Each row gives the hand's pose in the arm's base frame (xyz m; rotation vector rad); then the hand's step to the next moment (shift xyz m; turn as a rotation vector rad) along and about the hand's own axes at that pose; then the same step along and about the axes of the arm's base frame.
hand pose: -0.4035 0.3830 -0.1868 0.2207 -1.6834 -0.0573
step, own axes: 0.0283 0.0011 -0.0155 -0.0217 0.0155 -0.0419
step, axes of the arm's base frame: 0.0121 -0.0026 0.0298 0.0420 0.0229 -0.0133
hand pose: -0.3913 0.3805 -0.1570 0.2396 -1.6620 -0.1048
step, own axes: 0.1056 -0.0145 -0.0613 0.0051 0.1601 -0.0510
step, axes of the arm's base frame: 0.0528 -0.0327 0.1061 0.0350 0.1584 0.0440
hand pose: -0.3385 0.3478 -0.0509 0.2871 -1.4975 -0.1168
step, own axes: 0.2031 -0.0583 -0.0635 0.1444 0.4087 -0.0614
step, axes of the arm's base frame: 0.0841 -0.0999 0.1778 0.0310 0.3633 0.2424
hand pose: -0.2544 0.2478 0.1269 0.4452 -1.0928 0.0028
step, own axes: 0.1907 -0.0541 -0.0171 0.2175 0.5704 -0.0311
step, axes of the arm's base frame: 0.1159 -0.0842 0.1381 0.0040 0.4845 0.3727
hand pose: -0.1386 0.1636 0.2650 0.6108 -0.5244 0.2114
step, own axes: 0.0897 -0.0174 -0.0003 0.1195 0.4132 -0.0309
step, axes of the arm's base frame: 0.0822 -0.0105 0.0385 -0.0261 0.3545 0.2441
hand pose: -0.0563 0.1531 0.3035 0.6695 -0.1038 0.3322
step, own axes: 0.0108 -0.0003 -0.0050 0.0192 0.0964 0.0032
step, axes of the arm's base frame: 0.0102 0.0058 -0.0019 -0.0141 0.0739 0.0633
